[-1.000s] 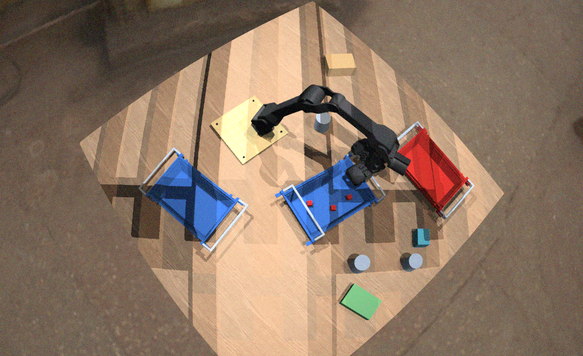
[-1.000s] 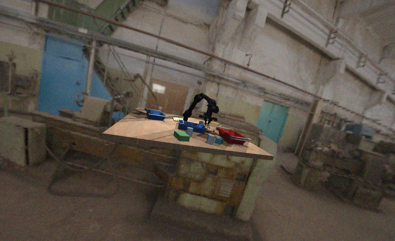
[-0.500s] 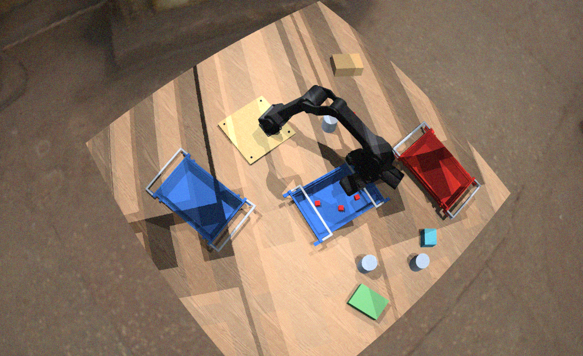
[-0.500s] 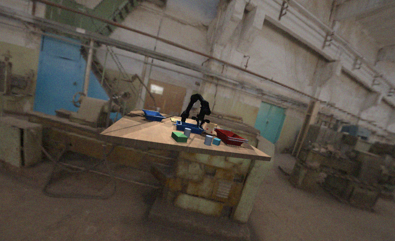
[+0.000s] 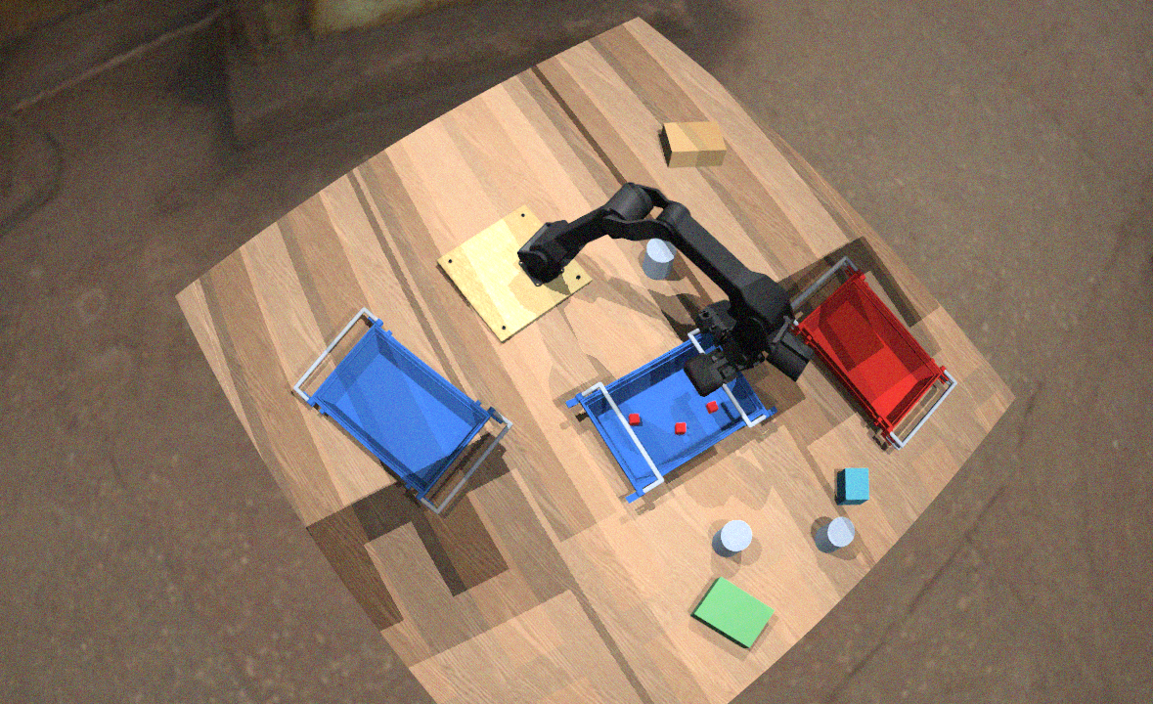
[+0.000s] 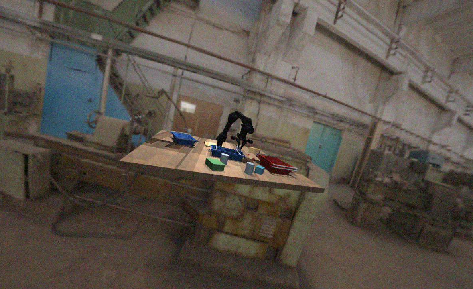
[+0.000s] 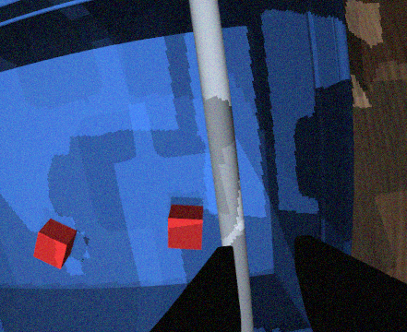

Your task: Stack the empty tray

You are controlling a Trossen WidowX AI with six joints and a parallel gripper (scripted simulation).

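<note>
My gripper tip is now 270 mm past the blue tray, 490 mm to the left of it and 40 mm above it. Round my gripper tip: cyan cube (310 mm ahead, 90 mm to the left, 60 mm below); then green block (350 mm ahead, 230 mm to the right, 70 mm below); then tan box (440 mm behind, 310 mm to the left, 60 mm below).
</note>
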